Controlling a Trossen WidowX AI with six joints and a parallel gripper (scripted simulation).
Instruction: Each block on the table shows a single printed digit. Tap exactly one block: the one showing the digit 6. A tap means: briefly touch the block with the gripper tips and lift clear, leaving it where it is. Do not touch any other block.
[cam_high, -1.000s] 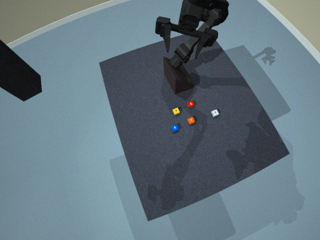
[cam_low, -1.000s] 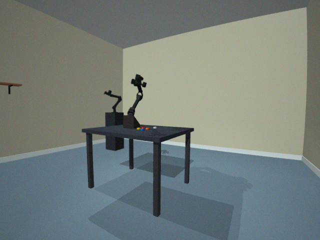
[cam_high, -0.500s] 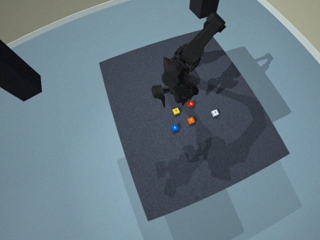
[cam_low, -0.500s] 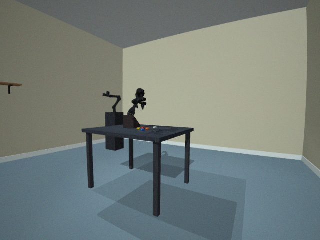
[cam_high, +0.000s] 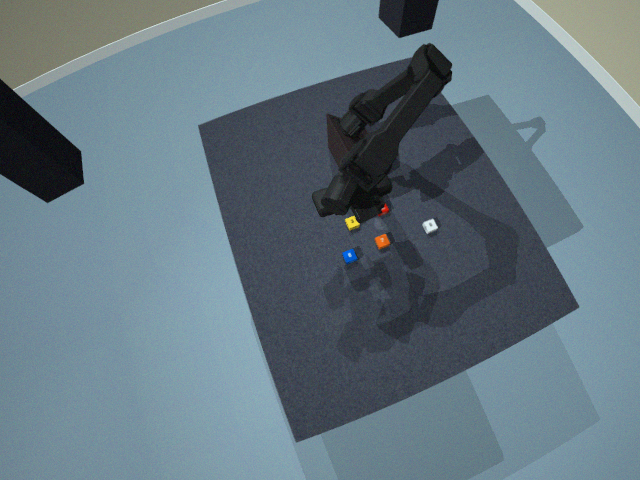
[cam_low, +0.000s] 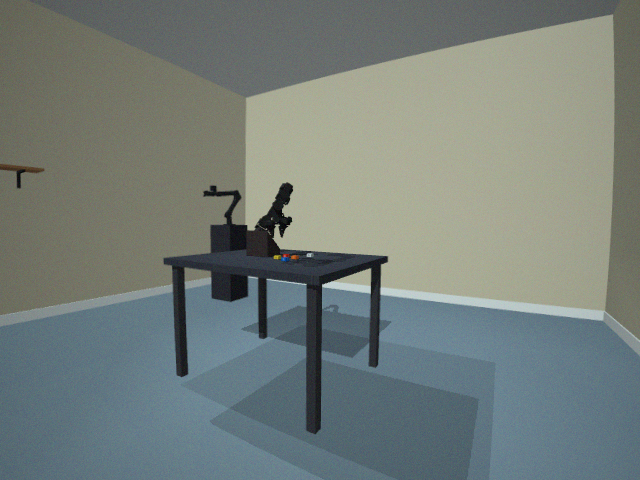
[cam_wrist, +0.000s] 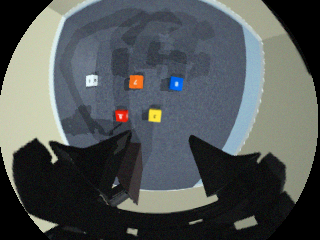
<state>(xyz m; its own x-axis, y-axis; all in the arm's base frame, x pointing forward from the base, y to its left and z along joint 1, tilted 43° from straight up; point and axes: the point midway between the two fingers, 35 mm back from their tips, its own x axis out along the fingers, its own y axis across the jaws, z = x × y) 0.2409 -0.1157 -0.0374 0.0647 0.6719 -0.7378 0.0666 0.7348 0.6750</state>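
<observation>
Now: the red block 10 mm behind my gripper tip, 110 mm to the left of it and 120 mm below it. The rest, counted from my gripper tip: blue block 80 mm ahead, 40 mm to the right, 120 mm below; yellow block 10 mm behind, 10 mm to the left, 120 mm below; orange block 80 mm ahead, 60 mm to the left, 120 mm below.
</observation>
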